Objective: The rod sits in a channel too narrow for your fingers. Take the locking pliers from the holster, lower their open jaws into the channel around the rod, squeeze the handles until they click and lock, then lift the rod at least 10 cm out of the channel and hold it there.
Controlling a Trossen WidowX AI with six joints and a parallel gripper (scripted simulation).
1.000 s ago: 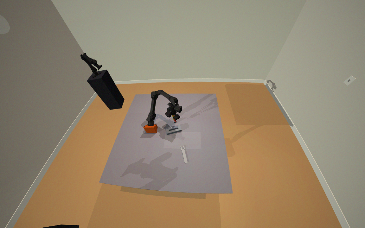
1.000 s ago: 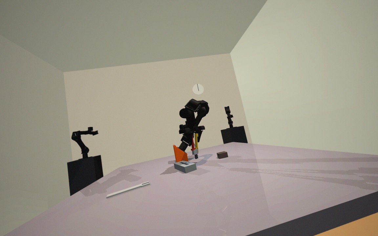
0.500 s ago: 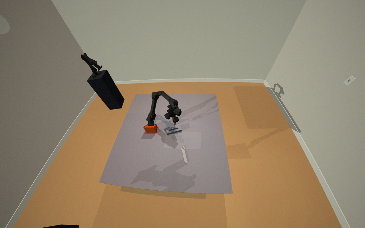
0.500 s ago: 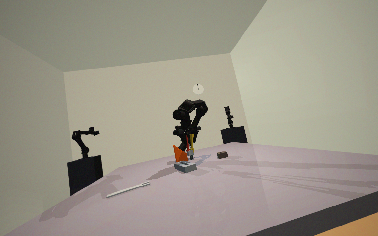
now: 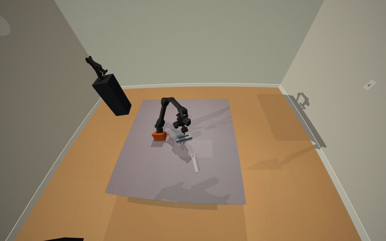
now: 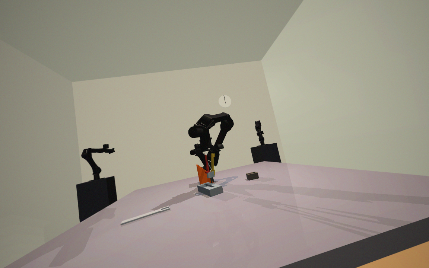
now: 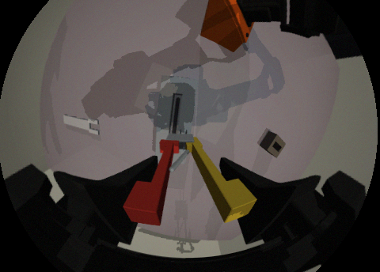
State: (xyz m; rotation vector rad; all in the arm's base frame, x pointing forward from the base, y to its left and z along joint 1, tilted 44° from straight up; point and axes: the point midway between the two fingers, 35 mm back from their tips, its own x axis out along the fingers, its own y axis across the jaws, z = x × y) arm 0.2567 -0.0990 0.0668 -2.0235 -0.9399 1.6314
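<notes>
Right now my gripper tip is 120 mm above the grey channel block, 30 mm to the left of it and 10 mm past it. The rest, counted from my gripper tip: brown holster: 250 mm to the left, 130 mm below, 30 mm behind; then yellow handle: 20 mm to the left; then dark rod: 130 mm below, 30 mm to the right, 10 mm behind.
</notes>
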